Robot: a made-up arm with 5 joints.
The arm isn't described. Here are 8 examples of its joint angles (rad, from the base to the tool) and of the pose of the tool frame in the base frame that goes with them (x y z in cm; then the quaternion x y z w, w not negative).
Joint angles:
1: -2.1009 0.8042 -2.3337 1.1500 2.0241
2: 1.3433 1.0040 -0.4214 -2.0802 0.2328
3: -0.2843 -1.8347 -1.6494 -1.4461 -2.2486
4: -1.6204 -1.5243 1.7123 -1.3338 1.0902
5: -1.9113 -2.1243 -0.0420 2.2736 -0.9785
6: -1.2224 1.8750 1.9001 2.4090 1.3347
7: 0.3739 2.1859 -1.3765 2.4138 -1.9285
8: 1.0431 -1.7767 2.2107 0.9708 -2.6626
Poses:
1: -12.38 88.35 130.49 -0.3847 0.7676 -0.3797 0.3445
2: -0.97 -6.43 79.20 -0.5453 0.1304 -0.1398 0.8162
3: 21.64 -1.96 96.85 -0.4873 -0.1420 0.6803 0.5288
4: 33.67 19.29 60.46 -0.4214 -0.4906 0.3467 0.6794
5: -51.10 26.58 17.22 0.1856 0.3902 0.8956 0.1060
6: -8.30 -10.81 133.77 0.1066 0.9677 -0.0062 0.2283
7: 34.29 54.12 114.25 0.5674 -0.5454 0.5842 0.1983
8: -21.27 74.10 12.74 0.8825 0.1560 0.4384 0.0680
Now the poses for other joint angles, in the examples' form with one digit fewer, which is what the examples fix.
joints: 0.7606 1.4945 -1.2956 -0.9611 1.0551
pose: 24.1 43.2 28.4 -0.089 -0.262 0.328 0.903
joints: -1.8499 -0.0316 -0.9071 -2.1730 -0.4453
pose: -5.6 15.6 27.3 0.386 -0.298 -0.405 0.773
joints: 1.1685 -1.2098 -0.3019 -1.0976 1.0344
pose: -23.1 -7.6 83.6 -0.775 -0.161 -0.582 0.186
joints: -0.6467 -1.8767 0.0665 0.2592 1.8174
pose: 67.7 -1.8 26.9 -0.247 -0.577 0.567 0.534
